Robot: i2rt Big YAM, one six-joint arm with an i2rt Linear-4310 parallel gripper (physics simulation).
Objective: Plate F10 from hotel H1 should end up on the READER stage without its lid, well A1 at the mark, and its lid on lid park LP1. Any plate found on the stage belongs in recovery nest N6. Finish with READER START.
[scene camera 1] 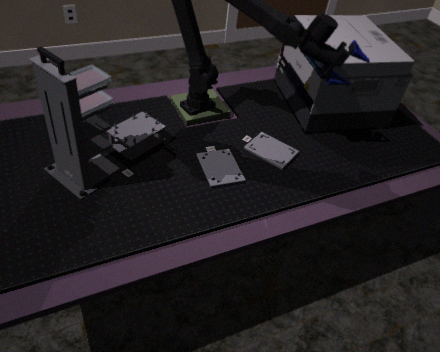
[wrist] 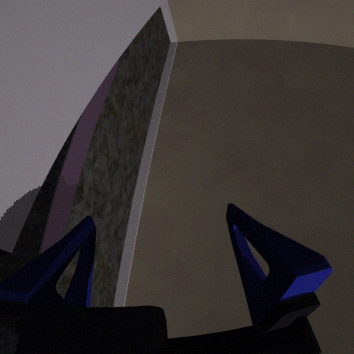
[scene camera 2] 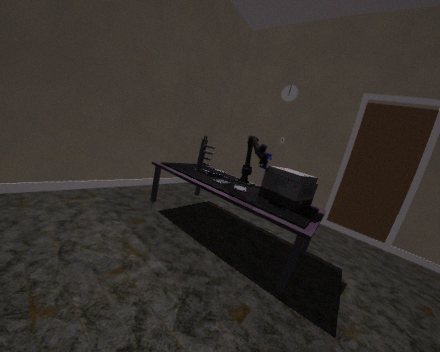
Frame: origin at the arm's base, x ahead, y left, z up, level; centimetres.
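Seen in the pictures: gripper, fingertip midpoint: [scene camera 1: 359, 72] [wrist: 159, 216] [scene camera 2: 268, 164]; arm's base at its link origin: [scene camera 1: 197, 106] [scene camera 2: 243, 181].
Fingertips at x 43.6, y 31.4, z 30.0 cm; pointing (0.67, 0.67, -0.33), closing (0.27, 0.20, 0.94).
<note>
Pixels of each thing's middle, then the offset from my fingertips to it.
- reader at the middle of its body: [scene camera 1: 337, 72] [scene camera 2: 288, 186] dx -21.8, dy +20.0, dz -16.2 cm
- tall grey hotel at the middle of its body: [scene camera 1: 75, 118] [scene camera 2: 205, 154] dx -30.5, dy -82.9, dz -10.1 cm
- upper plate at the middle of its body: [scene camera 1: 82, 79] dx -31.6, dy -79.0, dz +0.9 cm
- lower plate at the middle of its body: [scene camera 1: 86, 101] dx -31.6, dy -79.0, dz -6.2 cm
- raised pegged platform at the middle of its body: [scene camera 1: 136, 133] [scene camera 2: 219, 172] dx -36.2, dy -61.6, dz -27.3 cm
- flat plate with corner pegs, body centre: [scene camera 1: 220, 166] dx -10.6, dy -43.7, dz -30.1 cm
- flat plate with corner brackets, body centre: [scene camera 1: 271, 149] dx -9.0, dy -22.1, dz -30.2 cm
The reader [scene camera 1: 350, 102] [scene camera 2: 292, 186] is a grey box at the right; its pale top also fills the upper left of the wrist view [wrist: 50, 75]. No stage shows outside it. My gripper [scene camera 1: 358, 72] [scene camera 2: 269, 162] [wrist: 159, 216] is open and empty, above the reader's top. A tall grey hotel [scene camera 1: 60, 125] [scene camera 2: 202, 155] stands at the left. An upper plate [scene camera 1: 90, 80] and a lower plate [scene camera 1: 95, 103], both pinkish, sit on its shelves. Plate names, lids and well marks cannot be read. The task's nest N6 and park LP1 cannot be told apart by label.
A raised pegged platform [scene camera 1: 136, 127] stands right of the hotel. A flat plate with corner pegs [scene camera 1: 220, 167] and a flat plate with corner brackets [scene camera 1: 271, 150] lie mid-table. The arm's green base [scene camera 1: 220, 114] is behind them. The purple table edge [scene camera 1: 250, 227] runs along the front.
</note>
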